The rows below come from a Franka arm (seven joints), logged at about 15 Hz.
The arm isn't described. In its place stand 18 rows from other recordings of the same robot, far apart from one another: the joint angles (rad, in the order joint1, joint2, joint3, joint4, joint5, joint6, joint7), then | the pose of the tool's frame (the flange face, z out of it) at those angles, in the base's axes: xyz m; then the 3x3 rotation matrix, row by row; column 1 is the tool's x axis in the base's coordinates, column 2 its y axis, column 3 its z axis.
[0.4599, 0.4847, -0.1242, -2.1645, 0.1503, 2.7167, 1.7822] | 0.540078, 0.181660, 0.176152; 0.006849, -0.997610, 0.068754; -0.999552, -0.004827, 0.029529; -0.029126, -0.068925, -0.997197
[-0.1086, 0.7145, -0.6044, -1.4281, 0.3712, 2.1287, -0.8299] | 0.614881, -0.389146, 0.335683; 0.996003, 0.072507, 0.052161; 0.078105, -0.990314, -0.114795; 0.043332, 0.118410, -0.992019
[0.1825, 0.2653, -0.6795, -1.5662, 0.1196, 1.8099, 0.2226] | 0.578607, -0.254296, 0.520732; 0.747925, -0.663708, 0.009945; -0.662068, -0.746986, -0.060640; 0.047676, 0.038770, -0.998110
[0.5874, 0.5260, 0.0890, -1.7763, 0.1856, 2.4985, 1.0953] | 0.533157, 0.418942, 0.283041; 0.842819, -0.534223, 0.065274; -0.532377, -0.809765, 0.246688; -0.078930, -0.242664, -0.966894
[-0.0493, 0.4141, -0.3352, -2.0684, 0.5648, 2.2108, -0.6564] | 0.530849, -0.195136, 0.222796; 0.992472, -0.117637, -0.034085; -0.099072, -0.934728, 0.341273; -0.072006, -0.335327, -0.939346
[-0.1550, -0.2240, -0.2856, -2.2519, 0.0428, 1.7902, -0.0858] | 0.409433, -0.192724, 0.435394; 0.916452, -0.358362, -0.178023; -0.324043, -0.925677, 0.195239; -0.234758, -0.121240, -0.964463
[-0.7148, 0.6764, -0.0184, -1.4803, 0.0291, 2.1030, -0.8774] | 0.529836, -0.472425, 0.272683; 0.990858, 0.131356, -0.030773; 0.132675, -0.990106, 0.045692; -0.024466, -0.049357, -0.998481
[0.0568, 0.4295, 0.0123, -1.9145, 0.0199, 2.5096, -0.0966] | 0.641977, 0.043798, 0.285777; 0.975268, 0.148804, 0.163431; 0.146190, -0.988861, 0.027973; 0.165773, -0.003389, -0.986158
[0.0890, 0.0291, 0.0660, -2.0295, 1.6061, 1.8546, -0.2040] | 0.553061, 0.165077, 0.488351; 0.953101, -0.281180, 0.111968; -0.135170, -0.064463, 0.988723; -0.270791, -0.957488, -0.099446
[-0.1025, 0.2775, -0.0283, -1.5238, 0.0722, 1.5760, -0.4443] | 0.616456, -0.071492, 0.483213; 0.934976, 0.284034, -0.212474; 0.308675, -0.946623, 0.092862; -0.174757, -0.152410, -0.972744
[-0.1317, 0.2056, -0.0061, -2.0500, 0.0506, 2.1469, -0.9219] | 0.565678, -0.076243, 0.330639; 0.726954, 0.679198, -0.101132; 0.685761, -0.725702, 0.055583; -0.035640, -0.109759, -0.993319
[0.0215, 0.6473, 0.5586, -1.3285, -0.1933, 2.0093, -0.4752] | 0.662935, 0.307233, 0.405556; 0.526498, 0.849501, 0.033879; 0.832044, -0.523046, 0.184729; 0.174648, -0.069071, -0.982205
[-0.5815, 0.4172, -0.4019, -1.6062, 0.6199, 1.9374, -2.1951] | 0.428887, -0.513262, 0.404686; 0.476385, 0.812263, 0.336580; 0.798546, -0.559905, 0.220974; 0.367942, 0.163506, -0.915360
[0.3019, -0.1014, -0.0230, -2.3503, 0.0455, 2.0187, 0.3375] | 0.443599, 0.129794, 0.354870; 0.969897, -0.077882, -0.230725; -0.085010, -0.996157, -0.021098; -0.228195, 0.040077, -0.972790
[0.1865, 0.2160, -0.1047, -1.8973, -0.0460, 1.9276, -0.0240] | 0.584598, 0.047101, 0.375766; 0.975478, 0.130990, -0.176874; 0.118355, -0.989724, -0.080239; -0.185567, 0.057337, -0.980957
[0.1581, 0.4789, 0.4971, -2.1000, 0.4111, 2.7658, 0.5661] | 0.492113, 0.347800, 0.233088; 0.938712, -0.344467, 0.012748; -0.314880, -0.841864, 0.438311; -0.140251, -0.415462, -0.898733
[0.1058, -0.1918, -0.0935, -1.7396, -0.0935, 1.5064, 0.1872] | 0.486662, -0.009142, 0.639548; 0.983837, -0.174251, -0.041241; -0.176984, -0.981272, -0.076036; -0.027219, 0.082106, -0.996252
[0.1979, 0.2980, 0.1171, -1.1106, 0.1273, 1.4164, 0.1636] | 0.594266, 0.194749, 0.650456; 0.985900, 0.162339, -0.040594; 0.166711, -0.973846, 0.154377; -0.014471, -0.158968, -0.987178
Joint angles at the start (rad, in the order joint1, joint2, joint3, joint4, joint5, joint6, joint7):
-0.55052 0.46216 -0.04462 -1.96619 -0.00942 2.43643 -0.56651
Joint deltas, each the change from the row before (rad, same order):
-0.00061 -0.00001 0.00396 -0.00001 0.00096 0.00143 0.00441
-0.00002 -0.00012 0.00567 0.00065 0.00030 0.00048 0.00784
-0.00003 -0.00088 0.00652 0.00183 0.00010 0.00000 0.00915
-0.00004 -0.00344 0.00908 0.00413 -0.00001 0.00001 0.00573
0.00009 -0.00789 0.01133 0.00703 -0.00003 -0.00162 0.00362
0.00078 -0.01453 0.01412 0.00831 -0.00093 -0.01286 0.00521
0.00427 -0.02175 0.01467 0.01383 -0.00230 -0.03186 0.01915
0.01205 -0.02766 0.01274 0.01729 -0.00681 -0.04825 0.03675
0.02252 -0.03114 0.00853 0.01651 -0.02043 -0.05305 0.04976
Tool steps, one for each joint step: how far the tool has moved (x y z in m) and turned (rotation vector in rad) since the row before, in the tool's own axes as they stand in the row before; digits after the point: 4 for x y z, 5 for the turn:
0.0012 -0.0016 -0.0001 0.00126 0.00251 0.00222
0.0020 -0.0027 -0.0004 0.00167 0.00256 0.00305
0.0027 -0.0029 -0.0013 0.00116 0.00394 0.00348
0.0043 -0.0036 -0.0038 -0.00036 0.00871 -0.00223
0.0061 -0.0042 -0.0076 -0.00236 0.01418 -0.00641
0.0070 -0.0061 -0.0113 -0.00011 0.01166 -0.00865
0.0085 -0.0081 -0.0165 0.00222 0.00573 0.00021
0.0095 -0.0118 -0.0203 0.00162 -0.00269 0.00849
0.0094 -0.0161 -0.0220 -0.00917 -0.01002 0.00610

